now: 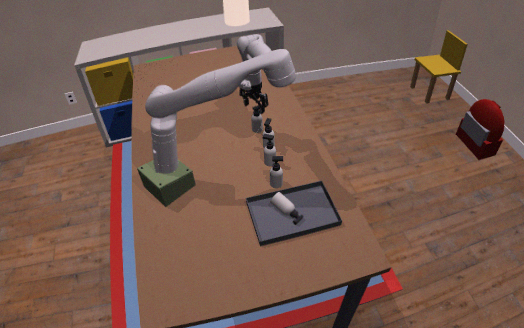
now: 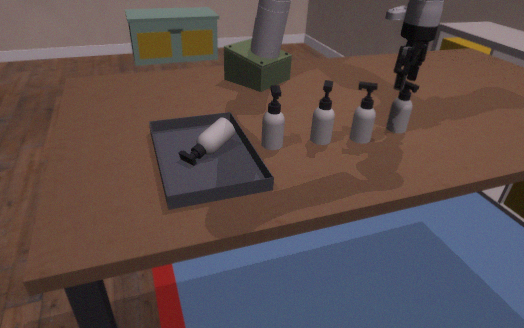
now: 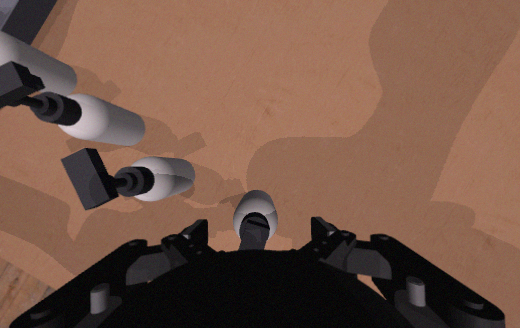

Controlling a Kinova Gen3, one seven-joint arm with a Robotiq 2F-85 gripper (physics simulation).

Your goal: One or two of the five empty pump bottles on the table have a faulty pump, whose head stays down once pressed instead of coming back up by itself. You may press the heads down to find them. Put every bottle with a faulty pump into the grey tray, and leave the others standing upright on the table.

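Places are measured from the arm's base along level axes (x back, y right, z up), in millimetres.
Where they show: gripper, fingertip midpoint: (image 1: 254, 109) (image 2: 404, 84) (image 3: 259, 229); arm's base at its link origin: (image 1: 166, 166) (image 2: 264, 52).
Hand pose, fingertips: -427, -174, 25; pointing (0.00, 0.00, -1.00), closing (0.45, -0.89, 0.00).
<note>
Things, the pixels of their centre, and the offset from my fingertips, as dx, dy, dz. Level surfaces: height alone.
- far upright bottle at the middle of its body: (image 3: 255, 219) (image 2: 401, 106) (image 1: 256, 118) -9, +1, -54
- second bottle at the middle of its body: (image 3: 149, 178) (image 2: 365, 112) (image 1: 268, 133) -16, +125, -47
- third bottle at the middle of its body: (image 3: 81, 115) (image 2: 324, 113) (image 1: 269, 149) +14, +220, -47
- fourth bottle at the middle of its body: (image 2: 273, 117) (image 1: 276, 171) +36, +341, -47
- fifth bottle at the middle of its body: (image 2: 208, 142) (image 1: 287, 208) +52, +490, -90
- grey tray at the middle of its body: (image 2: 204, 152) (image 1: 293, 211) +36, +503, -102
- wooden table at its surface level: dz -117
My gripper (image 1: 255, 106) (image 2: 406, 84) (image 3: 259, 229) is open and empty, fingertips close around the pump head of the far upright bottle (image 1: 256, 123) (image 2: 399, 116) (image 3: 255, 202). That head looks closer to its collar than the heads of the other upright bottles. A second bottle (image 1: 268, 133) (image 2: 362, 126) (image 3: 161, 179), a third bottle (image 1: 270, 155) (image 2: 322, 126) (image 3: 100, 120) and a fourth bottle (image 1: 276, 178) (image 2: 273, 132) stand upright with raised heads. The fifth bottle (image 1: 283, 203) (image 2: 215, 136) lies on its side in the grey tray (image 1: 253, 220) (image 2: 220, 193), its head close to its collar.
The wooden table (image 1: 190, 260) (image 2: 100, 100) carries the arm's green base (image 1: 166, 184) (image 2: 260, 67). The upright bottles form a slightly uneven row from the tray towards the far end. A low shelf (image 1: 180, 34) stands behind the table.
</note>
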